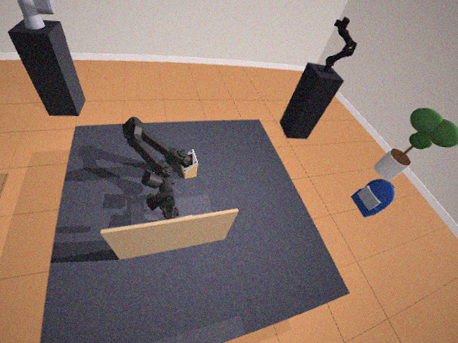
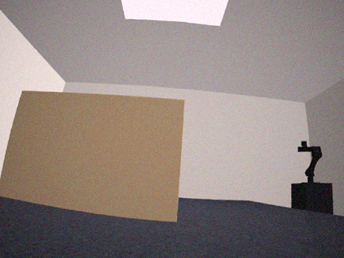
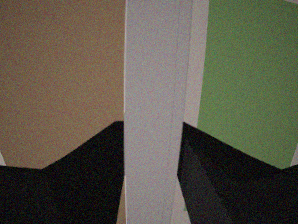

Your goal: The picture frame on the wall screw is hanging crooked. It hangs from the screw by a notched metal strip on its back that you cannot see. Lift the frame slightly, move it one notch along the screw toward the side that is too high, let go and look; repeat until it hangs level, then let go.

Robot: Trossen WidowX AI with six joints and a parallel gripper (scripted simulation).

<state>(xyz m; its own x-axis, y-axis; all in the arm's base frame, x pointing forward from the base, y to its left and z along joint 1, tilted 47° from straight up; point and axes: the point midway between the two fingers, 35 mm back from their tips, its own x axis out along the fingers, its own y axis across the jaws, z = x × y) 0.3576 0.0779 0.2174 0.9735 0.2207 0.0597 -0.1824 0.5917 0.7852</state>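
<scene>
The picture frame is 50 mm below my gripper tip and 10 mm to the left of it. Round my gripper tip: tan wall panel (70 mm below, 10 mm to the left, 10 mm ahead).
</scene>
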